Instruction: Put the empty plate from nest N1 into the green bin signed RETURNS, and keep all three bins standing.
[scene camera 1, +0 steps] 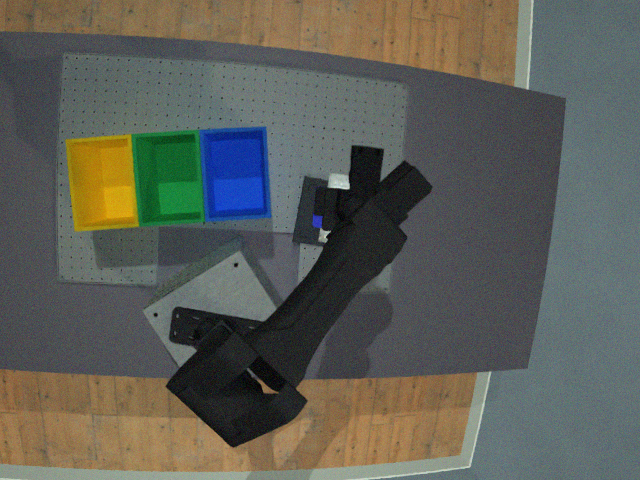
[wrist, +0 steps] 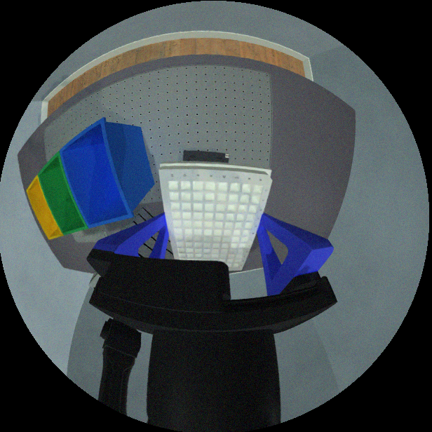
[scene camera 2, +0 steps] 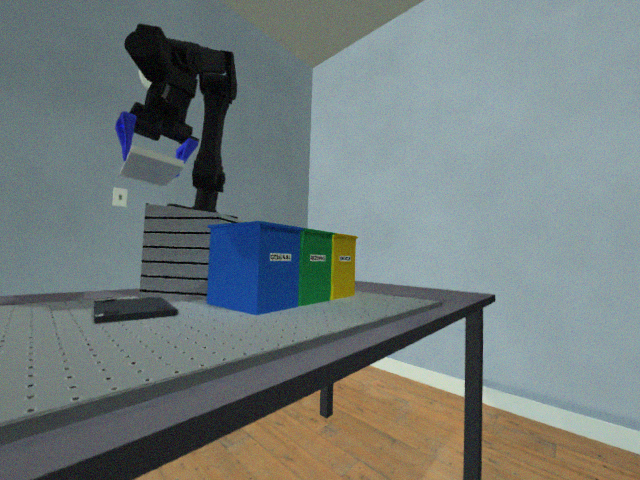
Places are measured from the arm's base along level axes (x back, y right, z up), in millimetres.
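Pixels of known places: gripper, fingertip midpoint: (scene camera 2: 152, 169); arm's base, origin of the base link: (scene camera 1: 222, 332) (scene camera 2: 203, 214).
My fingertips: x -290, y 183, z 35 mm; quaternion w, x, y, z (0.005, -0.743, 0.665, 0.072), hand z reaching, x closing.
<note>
Ahead of a thing's pixels: the offset from my fingertips to its top centre. Level surfaces: height alone.
My gripper (scene camera 2: 153, 155) (wrist: 212, 216) is shut on the white plate @(dx +13, dy +0, dz +22 mm) (scene camera 1: 338, 180) (scene camera 2: 152, 166) (wrist: 214, 200), with a blue finger at each long side. The plate's wells show in the wrist view; it is tilted and held high above the dark flat nest @(dx +39, dy +10, dz -255 mm) (scene camera 1: 305, 206) (scene camera 2: 134, 310) (wrist: 206, 156). In scene camera 1 the arm hides much of plate and nest. The nest's name cannot be read. The green bin @(dx +20, dy -338, dz -90 mm) (scene camera 1: 178, 198) (scene camera 2: 316, 279) (wrist: 62, 195) stands upright between the blue and yellow bins, with a small white sign on its front. Its inside looks empty in scene camera 1.
The blue bin @(dx -13, dy -210, dz -90 mm) (scene camera 1: 236, 196) (scene camera 2: 235, 268) (wrist: 90, 175) stands nearest the plate, the yellow bin @(dx +52, dy -465, dz -90 mm) (scene camera 1: 118, 201) (scene camera 2: 343, 279) (wrist: 42, 210) farthest; both are upright. The arm's ribbed pedestal (scene camera 1: 217, 289) (scene camera 2: 175, 248) is close by. The bins stand on a perforated board @(dz -269 mm) (scene camera 1: 310, 103) (scene camera 2: 206, 351) (wrist: 175, 110).
</note>
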